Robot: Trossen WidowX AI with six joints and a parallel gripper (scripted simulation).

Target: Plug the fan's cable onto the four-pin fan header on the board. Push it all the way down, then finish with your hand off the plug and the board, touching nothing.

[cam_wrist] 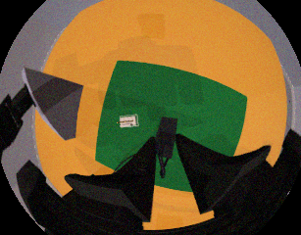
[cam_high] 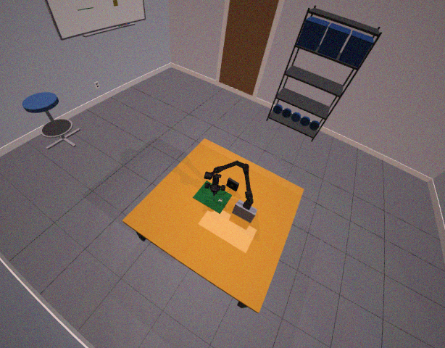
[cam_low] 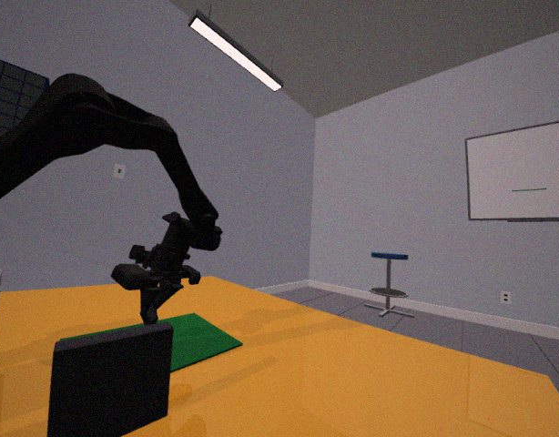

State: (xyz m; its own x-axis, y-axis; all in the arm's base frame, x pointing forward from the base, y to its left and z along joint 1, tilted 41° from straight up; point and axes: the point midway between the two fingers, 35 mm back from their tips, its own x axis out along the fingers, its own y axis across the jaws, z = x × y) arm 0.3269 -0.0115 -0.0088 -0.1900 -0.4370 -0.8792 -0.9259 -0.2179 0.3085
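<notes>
The green board lies 90 mm below my gripper tip, 20 mm ahead of it and 10 mm to the right of it. From my gripper tip the other things lie so: black fan 190 mm to the right, 90 mm behind, 10 mm below; dark fan plug 10 mm below.
</notes>
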